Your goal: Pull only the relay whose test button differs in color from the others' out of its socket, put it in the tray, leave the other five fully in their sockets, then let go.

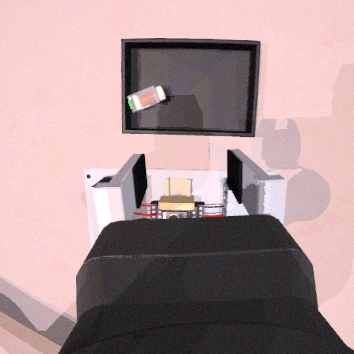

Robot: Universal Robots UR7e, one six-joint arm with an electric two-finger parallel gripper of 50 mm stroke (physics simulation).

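Frame: origin at the arm's base, x ahead, y left, z up, level; centimetres.
Seen in the pictures: gripper, fingertip midpoint: (186,167).
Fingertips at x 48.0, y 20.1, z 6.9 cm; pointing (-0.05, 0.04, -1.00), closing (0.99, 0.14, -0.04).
Note:
Offsets run from my fingertips to a thing's top centre. "spot": to the spot under its first point. Level surfaces: height alone.
The relay with the green test button @[dx -5.9, dy +4.6, dz -17.0 cm] (146,98) lies on its side in the left part of the dark tray (191,134), tilted a little, its green end near the tray's left wall. My gripper (186,167) is open and empty, above the white panel on the near side of the tray and apart from the relay. One socket @[dx -0.9, dy -8.5, dz -16.0 cm] (176,202) with a tan top shows between and below the fingers, with red and dark wires at its sides. The other relays and most of the sockets are hidden behind the gripper body.
The white mounting panel @[spot: dx -11.0, dy -8.1, dz -13.8 cm] (92,200) lies just nearer than the tray, with a dark hole at its far left corner. The tray's raised walls stand around the relay. Shadows fall on the pink table @[dz -20.0 cm] (50,100) at the right. A grey and brown edge shows at the lower left.

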